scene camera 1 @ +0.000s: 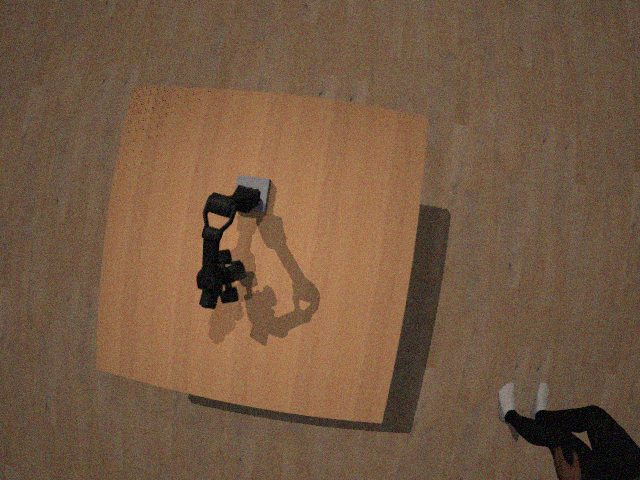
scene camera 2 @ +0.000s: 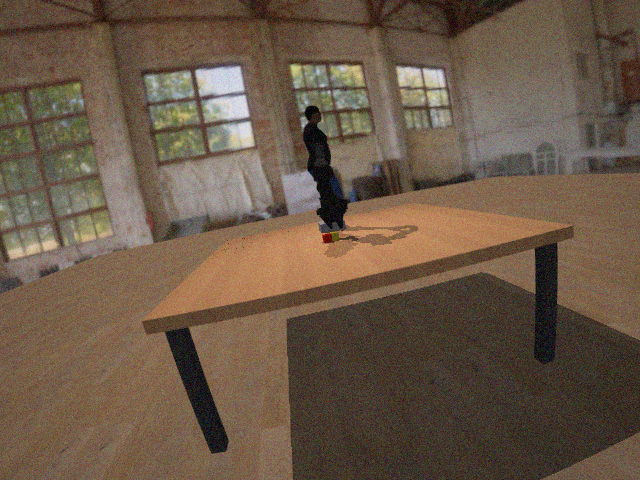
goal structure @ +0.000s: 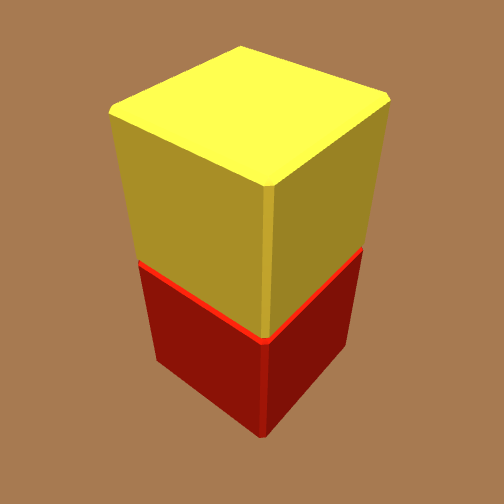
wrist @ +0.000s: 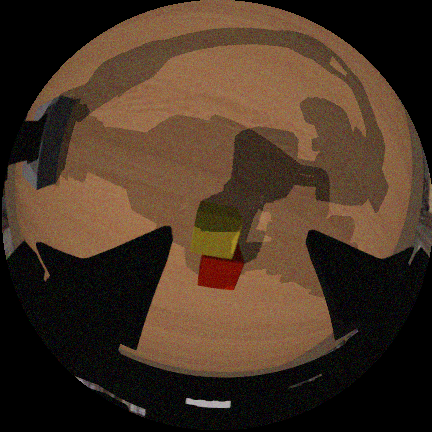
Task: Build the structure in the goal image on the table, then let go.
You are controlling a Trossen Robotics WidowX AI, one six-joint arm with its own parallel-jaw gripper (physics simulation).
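Pixels of known places: gripper, fingertip midpoint: (scene camera 2: 336, 228) (wrist: 243, 235); arm's base, link origin: (scene camera 1: 250, 198) (wrist: 35, 139).
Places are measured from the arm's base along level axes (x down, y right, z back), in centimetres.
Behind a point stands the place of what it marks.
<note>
A yellow cube (scene camera 2: 334, 236) @[x 2.5, y 9.8, z -28.9 cm] (wrist: 216, 243) @[x 1.0, y 9.8, z -27.4 cm] and a red cube (scene camera 2: 326, 237) @[x 1.9, y 13.6, z -29.7 cm] (wrist: 219, 273) @[x 1.0, y 12.6, z -28.1 cm] stand on the table (scene camera 1: 336, 206) @[x 4.2, y -32.2, z -4.7 cm] (scene camera 2: 268, 273) @[x 4.3, y 43.0, z -54.7 cm], side by side and at about the same height. They look to be touching. Shadow covers part of the yellow cube. My gripper (scene camera 1: 227, 276) @[x -0.5, y 8.2, z -28.8 cm] (wrist: 243, 235) @[x -0.5, y 8.2, z -28.8 cm] is open and empty, pointing down above the cubes. In the wrist view both cubes show between the two black fingers, nearer the left finger. In scene camera 1 the cubes do not show; the arm hides that spot. In scene camera 2 the fingers cannot be made out.
The arm's grey base (scene camera 1: 264, 187) @[x 0.1, y -5.4, z 3.6 cm] (wrist: 54, 145) @[x 2.9, y 1.8, z -4.3 cm] stands on the table, close to the cubes. Arm shadows lie across the table top. A person in dark clothes (scene camera 1: 573, 423) (scene camera 2: 315, 142) is beyond the table, partly merged with the dark arm in scene camera 2.
</note>
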